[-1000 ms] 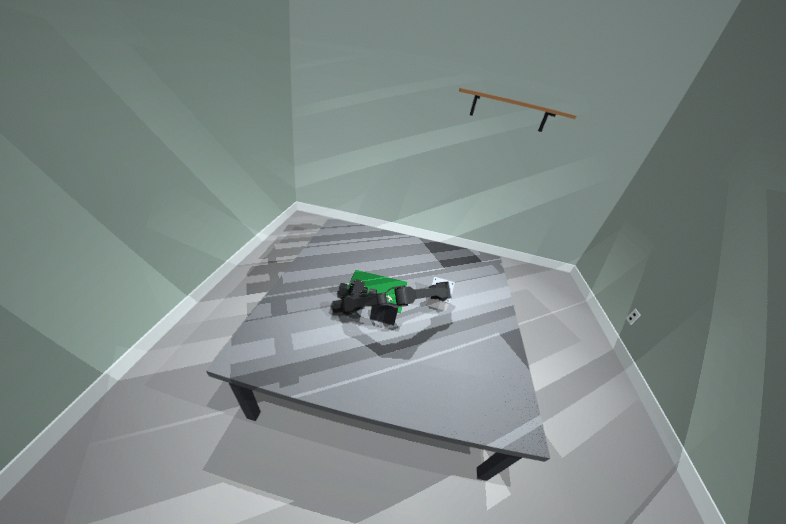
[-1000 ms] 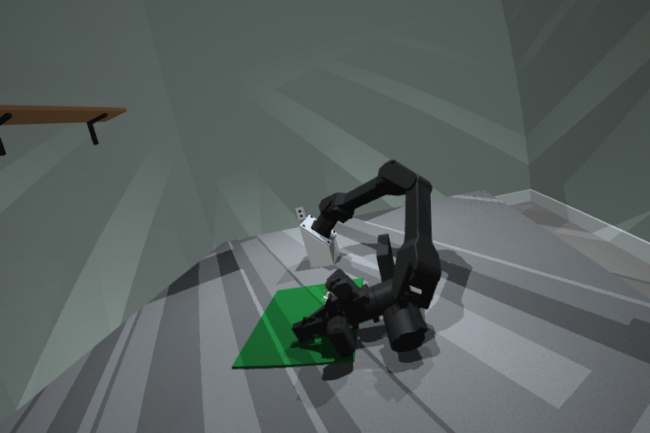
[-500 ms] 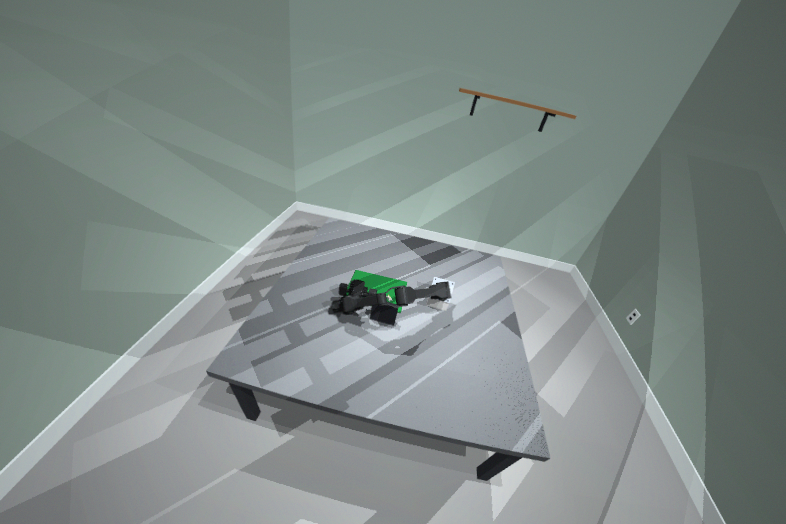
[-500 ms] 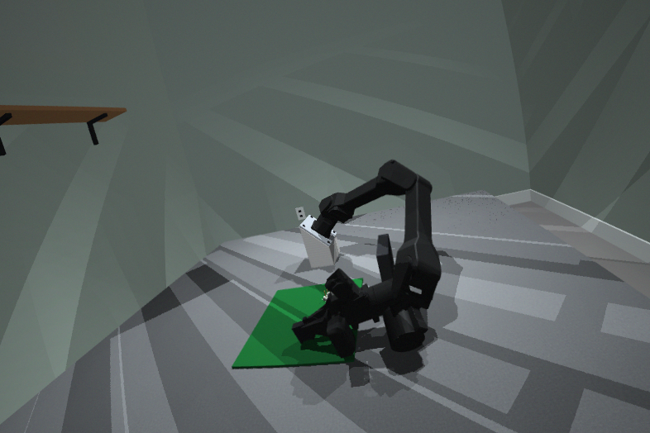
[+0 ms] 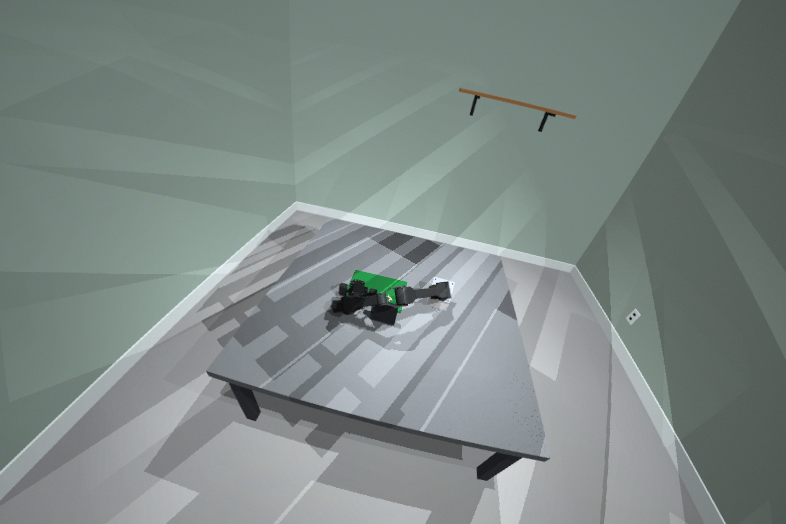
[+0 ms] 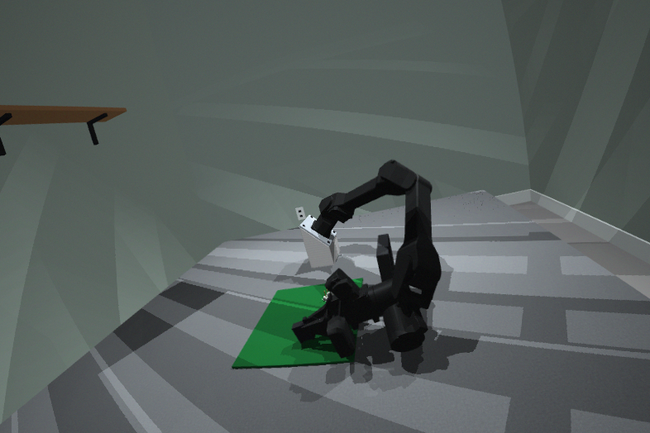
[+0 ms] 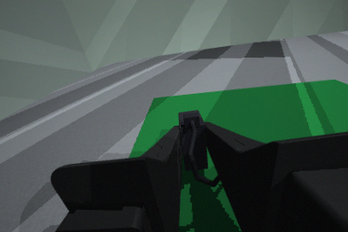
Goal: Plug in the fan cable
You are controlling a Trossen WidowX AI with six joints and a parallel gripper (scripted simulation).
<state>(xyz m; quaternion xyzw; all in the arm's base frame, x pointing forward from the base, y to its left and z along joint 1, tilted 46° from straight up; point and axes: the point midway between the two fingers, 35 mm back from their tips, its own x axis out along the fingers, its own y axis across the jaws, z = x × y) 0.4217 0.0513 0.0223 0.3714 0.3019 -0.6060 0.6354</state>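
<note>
Right now my gripper tip is 90 mm past the green board, 50 mm above it and 20 mm to the left of it. Round my gripper tip: black fan: 170 mm to the left, 160 mm behind, 20 mm above; black plug: 10 mm below.
</note>
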